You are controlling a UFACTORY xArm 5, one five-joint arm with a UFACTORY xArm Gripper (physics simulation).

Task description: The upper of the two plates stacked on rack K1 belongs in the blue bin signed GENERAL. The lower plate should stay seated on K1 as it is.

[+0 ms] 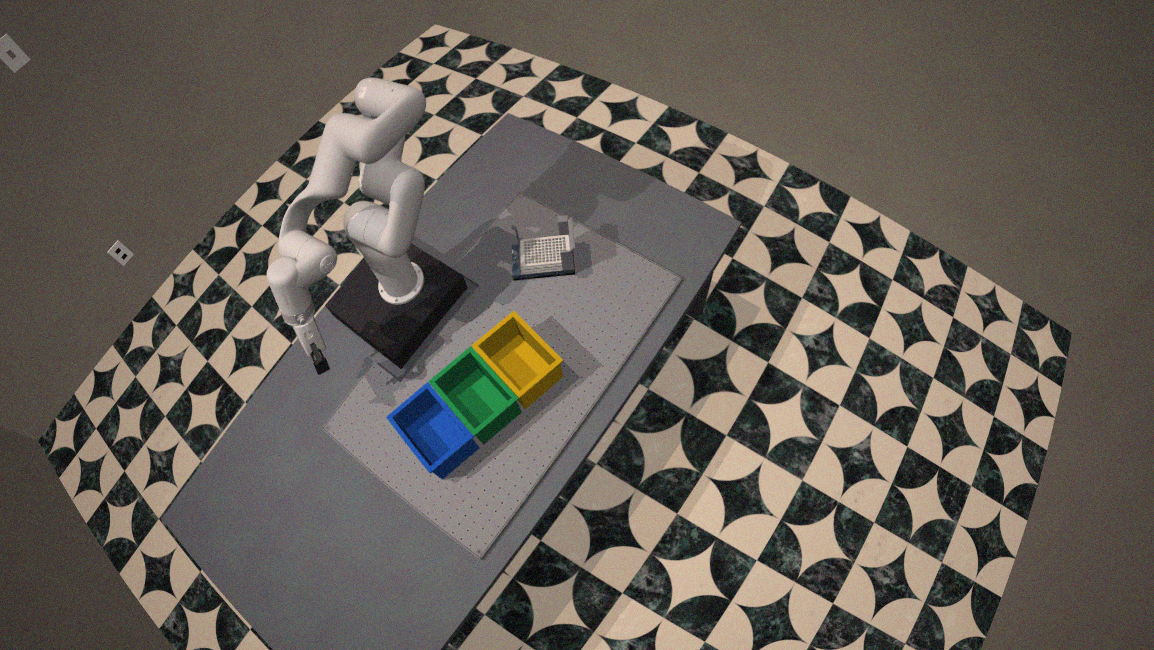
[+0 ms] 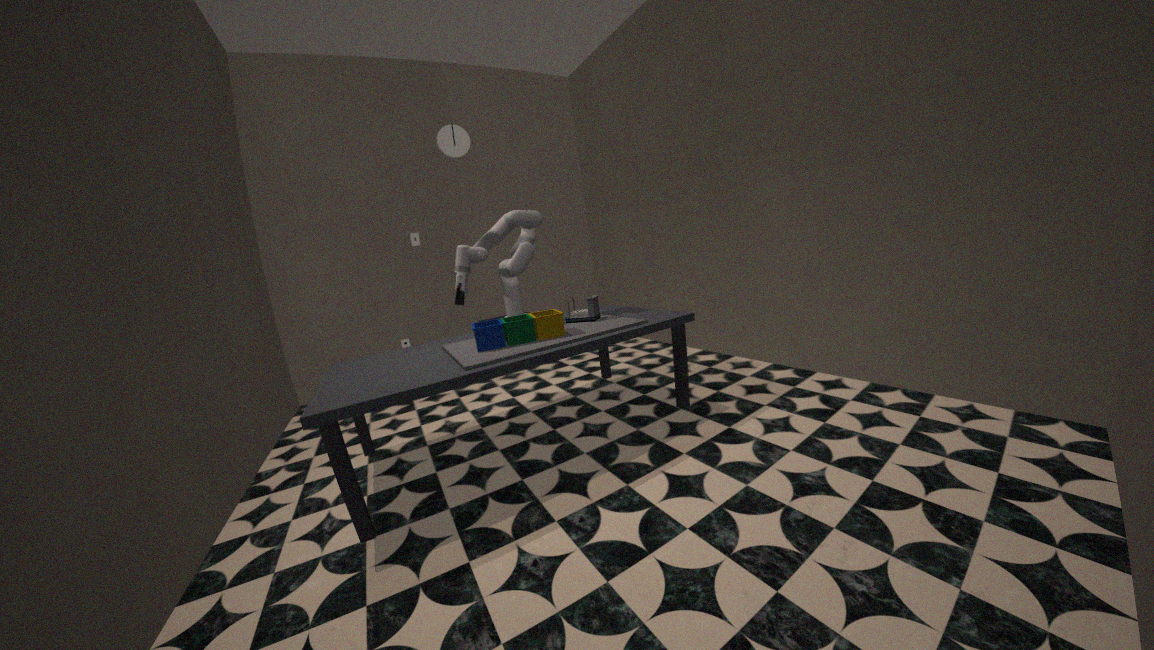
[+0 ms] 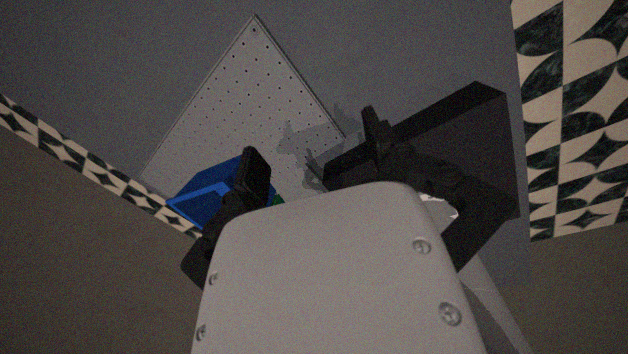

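Pixels of known places: gripper, between the fingertips: (image 1: 317,357) (image 2: 459,305) (image 3: 309,141); arm's base, origin of its link: (image 1: 401,283).
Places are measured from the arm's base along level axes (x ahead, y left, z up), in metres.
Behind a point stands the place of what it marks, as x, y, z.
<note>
A white plate with a grid of wells (image 1: 545,248) @[0.273, 0.269, 0.000] (image 2: 579,313) @[0.292, 0.223, -0.007] lies on the dark rack (image 1: 549,274) @[0.308, 0.227, -0.038] (image 2: 593,306) @[0.356, 0.270, 0.023] with upright posts, on the far side of the bins. The edges of two stacked plates cannot be told apart, and no K1 label is readable. The blue bin (image 1: 458,462) @[0.395, -0.292, -0.033] (image 2: 489,336) @[0.395, -0.291, 0.005] (image 3: 212,172) @[0.300, -0.324, -0.017] is at the near end of the row of three and looks empty; its sign is not readable. My gripper (image 1: 320,364) @[0.017, -0.296, 0.123] (image 2: 459,297) @[0.017, -0.296, 0.123] (image 3: 309,141) @[0.017, -0.296, 0.123] is open and empty, high above the table, beside the arm's base and far from the rack.
The green bin (image 1: 496,423) @[0.429, -0.172, 0.002] (image 2: 519,331) @[0.429, -0.171, 0.003] touches the blue one, and the yellow bin (image 1: 542,389) @[0.465, -0.044, -0.024] (image 2: 550,325) @[0.466, -0.042, 0.004] stands beyond it. All stand on a perforated board (image 1: 484,516) @[0.511, -0.364, -0.052] (image 2: 466,360) @[0.463, -0.420, -0.051] (image 3: 240,105) @[0.151, -0.368, -0.051]. The arm's black base block (image 1: 363,314) @[-0.036, -0.124, 0.000] (image 3: 470,135) @[-0.113, -0.127, 0.000] stands behind the bins.
</note>
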